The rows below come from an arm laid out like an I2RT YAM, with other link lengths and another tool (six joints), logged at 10 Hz.
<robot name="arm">
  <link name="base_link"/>
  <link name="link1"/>
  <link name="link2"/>
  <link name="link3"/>
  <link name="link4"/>
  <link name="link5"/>
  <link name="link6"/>
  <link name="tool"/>
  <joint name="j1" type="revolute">
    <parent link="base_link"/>
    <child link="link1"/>
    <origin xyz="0 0 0.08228" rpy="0 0 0"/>
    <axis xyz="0 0 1"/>
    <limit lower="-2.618" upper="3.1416"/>
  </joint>
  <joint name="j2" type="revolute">
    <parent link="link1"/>
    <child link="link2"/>
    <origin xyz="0.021 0.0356 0.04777" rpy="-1.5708 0 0"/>
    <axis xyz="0 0 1"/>
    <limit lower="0" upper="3.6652"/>
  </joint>
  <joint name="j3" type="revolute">
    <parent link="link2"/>
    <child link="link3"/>
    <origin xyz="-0.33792 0 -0.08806" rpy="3.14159 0 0"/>
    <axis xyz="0 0 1"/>
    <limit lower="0" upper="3.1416"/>
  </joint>
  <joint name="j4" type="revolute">
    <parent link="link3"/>
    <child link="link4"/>
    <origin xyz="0.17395 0.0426 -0.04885" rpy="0 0 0"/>
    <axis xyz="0 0 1"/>
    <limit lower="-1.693" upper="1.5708"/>
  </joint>
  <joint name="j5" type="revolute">
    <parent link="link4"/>
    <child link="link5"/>
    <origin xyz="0.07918 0.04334 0.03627" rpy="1.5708 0 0"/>
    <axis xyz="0 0 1"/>
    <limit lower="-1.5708" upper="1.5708"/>
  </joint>
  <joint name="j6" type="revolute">
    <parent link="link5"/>
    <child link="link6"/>
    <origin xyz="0.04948 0 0.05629" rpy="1.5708 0 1.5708"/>
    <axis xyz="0 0 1"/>
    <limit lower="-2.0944" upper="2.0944"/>
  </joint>
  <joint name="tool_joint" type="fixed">
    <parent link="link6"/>
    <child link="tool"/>
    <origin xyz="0.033 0.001 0.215" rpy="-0.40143 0 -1.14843"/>
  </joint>
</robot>
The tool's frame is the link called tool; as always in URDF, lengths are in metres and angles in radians.
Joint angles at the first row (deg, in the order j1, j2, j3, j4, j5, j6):
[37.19, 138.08, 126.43, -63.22, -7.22, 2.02]
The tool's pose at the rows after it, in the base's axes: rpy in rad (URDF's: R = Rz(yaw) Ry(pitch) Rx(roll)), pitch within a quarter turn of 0, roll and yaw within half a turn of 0; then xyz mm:
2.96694, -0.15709, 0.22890, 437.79, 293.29, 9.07
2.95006, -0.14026, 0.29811, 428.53, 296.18, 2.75
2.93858, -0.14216, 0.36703, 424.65, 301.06, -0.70
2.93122, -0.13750, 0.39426, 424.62, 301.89, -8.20
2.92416, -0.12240, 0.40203, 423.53, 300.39, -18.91
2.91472, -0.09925, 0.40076, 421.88, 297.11, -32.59
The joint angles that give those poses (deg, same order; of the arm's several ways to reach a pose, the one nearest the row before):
[37.65, 139.87, 126.30, -62.87, -8.12, 0.27]
[38.44, 140.51, 126.30, -63.94, -8.29, -2.83]
[39.11, 140.86, 126.13, -64.01, -8.30, -6.11]
[39.20, 141.73, 126.01, -63.61, -8.25, -7.57]
[39.18, 142.89, 125.75, -63.20, -8.19, -8.01]
[39.09, 144.49, 125.76, -63.03, -8.03, -7.99]

